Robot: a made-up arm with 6 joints. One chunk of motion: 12 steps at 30 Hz.
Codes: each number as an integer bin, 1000 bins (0 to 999) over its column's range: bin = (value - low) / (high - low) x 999, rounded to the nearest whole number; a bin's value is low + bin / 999 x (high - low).
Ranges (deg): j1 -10..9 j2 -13..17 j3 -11..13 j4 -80..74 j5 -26..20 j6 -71..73
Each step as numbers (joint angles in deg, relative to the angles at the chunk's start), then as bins.
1 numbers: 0.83 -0.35 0.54 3.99 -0.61 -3.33
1 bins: 569 421 480 545 551 469
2 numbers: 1.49 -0.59 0.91 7.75 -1.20 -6.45
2 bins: 604 413 496 569 539 448
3 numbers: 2.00 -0.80 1.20 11.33 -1.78 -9.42
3 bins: 631 406 508 592 526 427
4 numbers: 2.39 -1.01 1.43 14.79 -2.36 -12.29
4 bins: 651 399 517 615 513 407
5 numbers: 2.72 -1.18 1.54 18.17 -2.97 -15.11
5 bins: 669 394 522 637 500 388
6 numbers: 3.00 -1.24 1.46 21.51 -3.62 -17.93
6 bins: 684 392 519 658 486 368
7 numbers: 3.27 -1.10 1.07 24.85 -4.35 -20.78
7 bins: 698 396 502 680 470 348
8 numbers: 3.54 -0.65 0.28 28.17 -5.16 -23.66
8 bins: 712 411 470 702 453 328
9 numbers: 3.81 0.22 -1.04 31.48 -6.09 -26.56
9 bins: 726 440 415 723 432 308
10 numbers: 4.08 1.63 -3.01 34.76 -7.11 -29.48
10 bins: 740 487 333 744 410 288
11 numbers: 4.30 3.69 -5.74 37.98 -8.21 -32.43
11 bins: 752 556 219 765 386 268
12 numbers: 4.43 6.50 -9.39 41.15 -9.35 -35.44
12 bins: 759 649 67 786 362 247
